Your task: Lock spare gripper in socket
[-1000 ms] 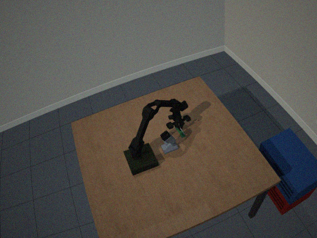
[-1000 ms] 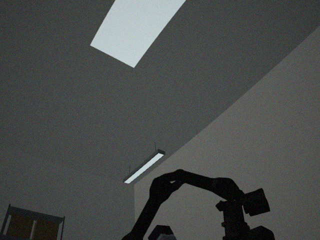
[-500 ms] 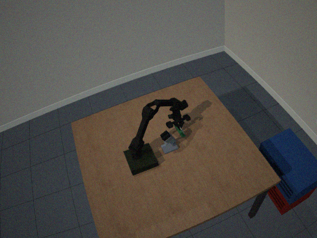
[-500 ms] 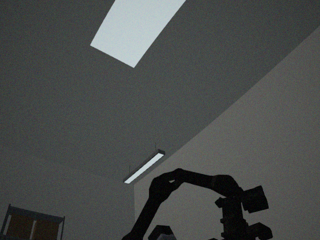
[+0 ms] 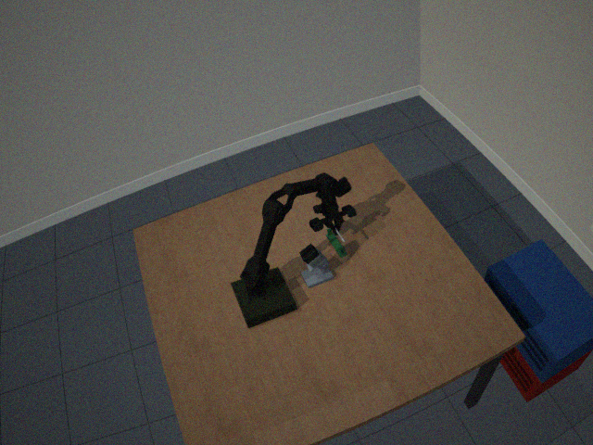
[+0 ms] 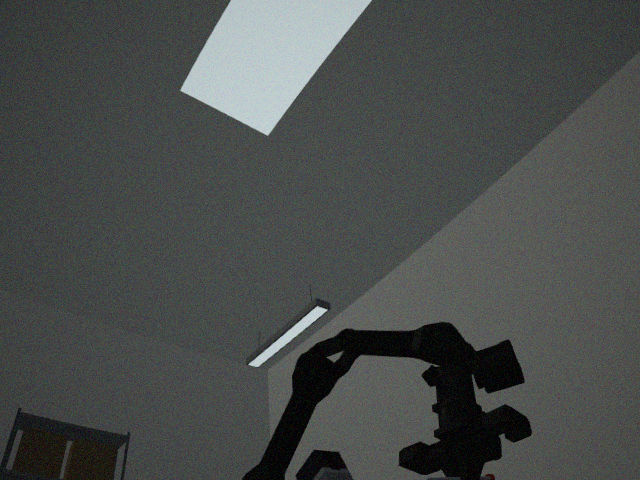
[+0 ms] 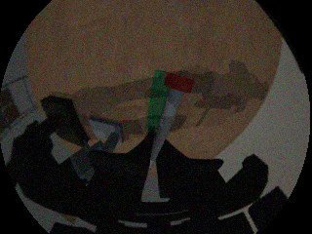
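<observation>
Right now my gripper tip is 1 cm to the right of the green pin cradle and 5 cm above it. The rest, counted from my gripper tip: grey mount 12 cm behind, 11 cm to the right, 2 cm below; then spare gripper 13 cm behind, 11 cm to the right, 5 cm above.
</observation>
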